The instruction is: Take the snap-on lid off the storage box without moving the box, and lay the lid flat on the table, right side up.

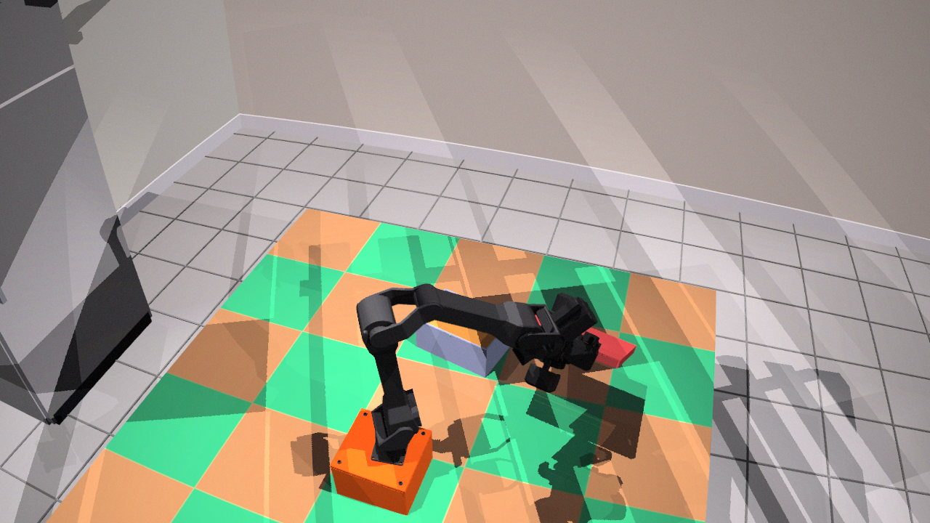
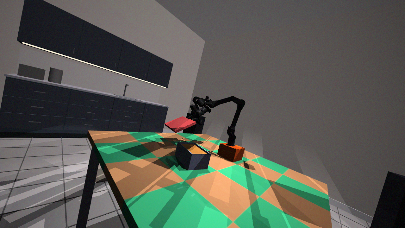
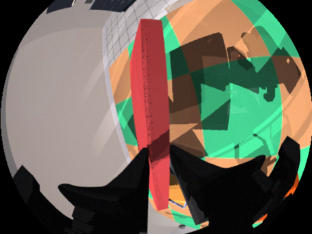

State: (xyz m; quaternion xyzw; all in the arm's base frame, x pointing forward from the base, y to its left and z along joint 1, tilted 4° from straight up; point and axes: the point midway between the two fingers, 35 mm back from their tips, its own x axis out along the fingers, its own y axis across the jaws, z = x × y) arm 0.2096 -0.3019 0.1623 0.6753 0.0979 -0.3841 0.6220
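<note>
The red lid lies 7 cm ahead of my gripper tip, 4 cm below it and 3 cm to the right of it. From my gripper tip the other things lie so: storage box (23 cm to the left, 18 cm below, 18 cm ahead).
</note>
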